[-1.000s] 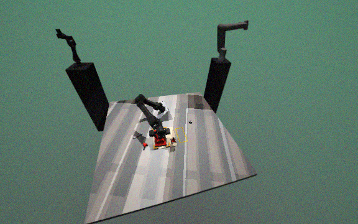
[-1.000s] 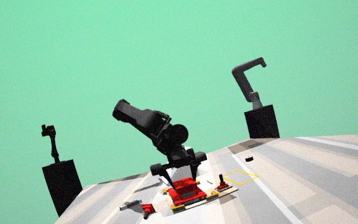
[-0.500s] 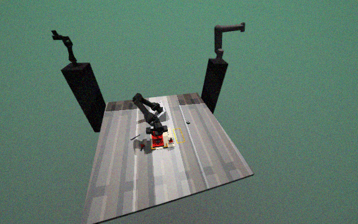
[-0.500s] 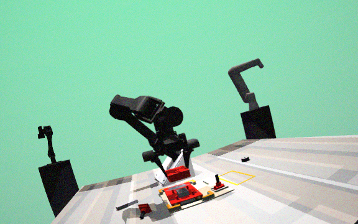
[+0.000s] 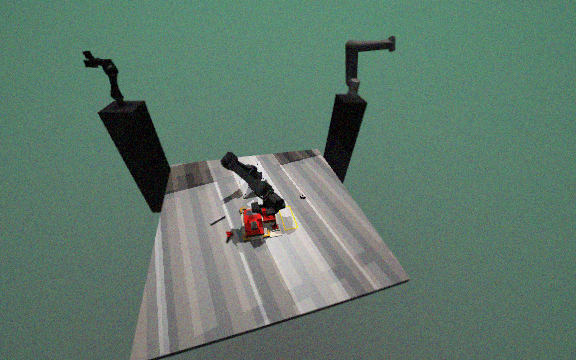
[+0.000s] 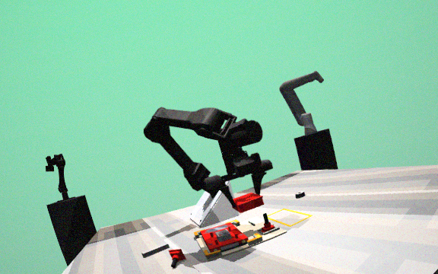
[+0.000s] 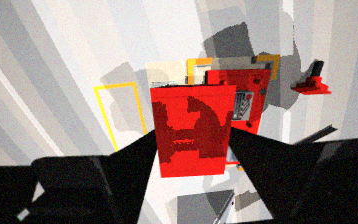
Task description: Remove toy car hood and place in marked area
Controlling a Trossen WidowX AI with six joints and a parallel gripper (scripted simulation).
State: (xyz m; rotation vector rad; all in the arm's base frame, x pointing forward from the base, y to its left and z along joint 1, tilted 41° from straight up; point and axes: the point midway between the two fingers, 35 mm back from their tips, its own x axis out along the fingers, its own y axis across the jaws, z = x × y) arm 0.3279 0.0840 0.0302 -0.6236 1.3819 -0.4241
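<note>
My gripper tip is 2 cm short of the black post, 4 cm to the right of it and 7 cm above it. Also, from my gripper tip: red hood: 1 cm above.
</note>
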